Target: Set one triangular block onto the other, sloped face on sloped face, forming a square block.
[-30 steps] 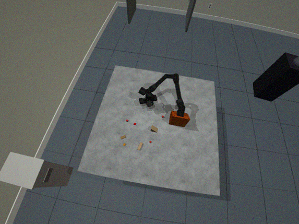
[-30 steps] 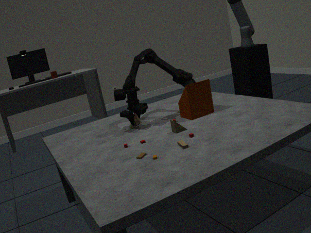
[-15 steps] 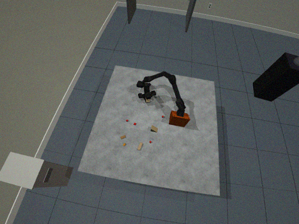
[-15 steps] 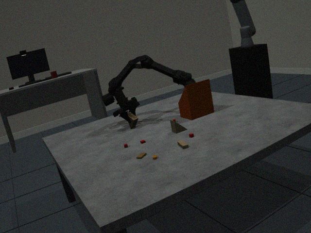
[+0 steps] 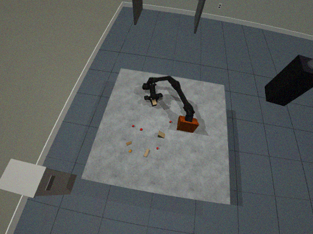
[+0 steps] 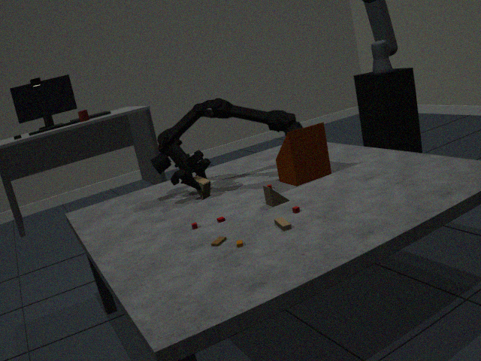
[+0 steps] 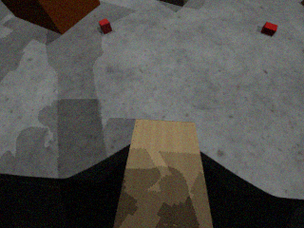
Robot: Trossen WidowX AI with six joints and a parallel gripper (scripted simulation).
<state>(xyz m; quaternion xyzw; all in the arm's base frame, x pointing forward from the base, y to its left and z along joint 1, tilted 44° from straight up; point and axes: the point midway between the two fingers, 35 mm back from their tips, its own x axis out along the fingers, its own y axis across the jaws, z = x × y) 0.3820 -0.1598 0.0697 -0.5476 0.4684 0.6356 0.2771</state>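
Now: gripper tip 10 mm below the triangular block. The rest, counted from my gripper tip: small orange cube: 530 mm to the left, 80 mm ahead, 40 mm below; brown plank: 460 mm to the left, 120 mm ahead, 40 mm below; tan plank: 510 mm to the left, 70 mm behind, 40 mm below.
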